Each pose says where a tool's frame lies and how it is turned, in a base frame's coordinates. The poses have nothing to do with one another.
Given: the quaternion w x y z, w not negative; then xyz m.
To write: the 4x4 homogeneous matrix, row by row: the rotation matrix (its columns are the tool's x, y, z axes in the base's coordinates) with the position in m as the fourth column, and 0 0 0 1 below. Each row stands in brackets. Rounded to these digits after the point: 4 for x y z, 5 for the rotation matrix.
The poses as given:
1: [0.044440, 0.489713, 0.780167, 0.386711, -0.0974, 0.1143, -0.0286]
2: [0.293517, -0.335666, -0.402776, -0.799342, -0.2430, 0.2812, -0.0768]
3: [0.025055, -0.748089, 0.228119, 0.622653, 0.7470, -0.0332, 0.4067]
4: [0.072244, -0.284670, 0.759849, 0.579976, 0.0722, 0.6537, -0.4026]
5: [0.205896, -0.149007, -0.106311, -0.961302, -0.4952, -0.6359, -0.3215]
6: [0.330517, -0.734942, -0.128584, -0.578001, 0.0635, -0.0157, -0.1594]
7: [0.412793, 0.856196, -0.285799, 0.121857, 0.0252, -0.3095, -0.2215]
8: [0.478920, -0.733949, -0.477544, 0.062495, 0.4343, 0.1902, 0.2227]
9: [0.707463, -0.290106, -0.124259, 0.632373, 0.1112, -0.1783, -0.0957]
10: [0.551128, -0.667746, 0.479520, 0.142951, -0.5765, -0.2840, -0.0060]
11: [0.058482, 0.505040, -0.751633, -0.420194, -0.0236, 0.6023, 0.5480]
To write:
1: [[-0.51641, 0.72975, 0.44810, -0.0974], [0.79849, 0.22127, 0.55987, 0.1143], [0.30941, 0.64692, -0.69696, -0.0286], [0, 0, 0, 1]]
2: [[-0.60235, 0.73964, 0.30018, -0.2430], [-0.19884, -0.50324, 0.84096, 0.2812], [0.77307, 0.44686, 0.45020, -0.0768], [0, 0, 0, 1]]
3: [[0.12053, -0.37251, -0.92017, 0.7470], [-0.31011, -0.89467, 0.32156, -0.0332], [-0.94303, 0.24659, -0.22335, 0.4067], [0, 0, 0, 1]]
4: [[-0.82749, -0.51641, -0.22041, 0.0722], [-0.34881, 0.16518, 0.92252, 0.6537], [-0.43999, 0.84026, -0.31682, -0.4026], [0, 0, 0, 1]]
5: [[-0.87081, 0.42754, 0.24270, -0.4952], [-0.36417, -0.89261, 0.26575, -0.6359], [0.33026, 0.14303, 0.93299, -0.3215], [0, 0, 0, 1]]
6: [[0.29876, 0.57108, 0.76460, 0.0635], [-0.19307, -0.74845, 0.63446, -0.0157], [0.93459, -0.33718, -0.11335, -0.1594], [0, 0, 0, 1]]
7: [[0.80694, -0.59000, -0.02728, 0.0252], [-0.38880, -0.49584, -0.77652, -0.3095], [0.44462, 0.63721, -0.62951, -0.2215], [0, 0, 0, 1]]
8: [[0.53609, 0.64113, -0.54915, 0.4343], [0.76085, -0.08517, 0.64332, 0.1902], [0.36567, -0.76269, -0.53346, 0.2227], [0, 0, 0, 1]]
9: [[0.16933, -0.82266, -0.54273, 0.1112], [0.96686, 0.03189, 0.25332, -0.1783], [-0.19109, -0.56763, 0.80080, -0.0957], [0, 0, 0, 1]]
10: [[0.49925, -0.79796, 0.33764, -0.5765], [-0.48283, 0.06736, 0.87312, -0.2840], [-0.71946, -0.59893, -0.35165, -0.0060], [0, 0, 0, 1]]
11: [[-0.48303, -0.71006, -0.51234, -0.0236], [-0.80836, 0.13674, 0.57259, 0.6023], [-0.33652, 0.69073, -0.64003, 0.5480], [0, 0, 0, 1]]
